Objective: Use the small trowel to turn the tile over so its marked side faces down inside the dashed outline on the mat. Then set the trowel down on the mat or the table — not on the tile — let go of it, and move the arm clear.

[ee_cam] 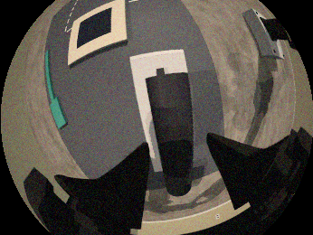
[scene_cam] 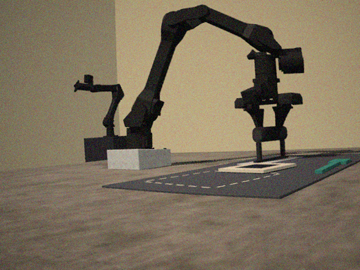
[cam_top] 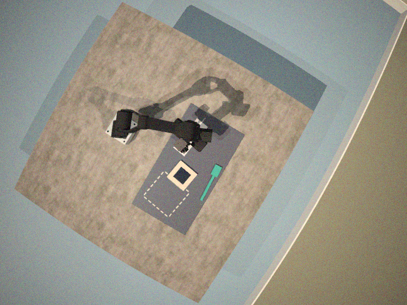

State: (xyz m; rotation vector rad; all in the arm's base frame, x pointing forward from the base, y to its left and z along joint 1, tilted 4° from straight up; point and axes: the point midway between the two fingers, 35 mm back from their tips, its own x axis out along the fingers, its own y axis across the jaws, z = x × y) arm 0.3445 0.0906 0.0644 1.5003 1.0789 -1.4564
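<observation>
The dark mat lies 50 mm ahead of my gripper tip, 170 mm to the right of it and 90 mm below it. Also, from my gripper tip: tile (30 mm ahead, 210 mm to the right, 60 mm below); green trowel (190 mm ahead, 170 mm to the right, 70 mm below).
</observation>
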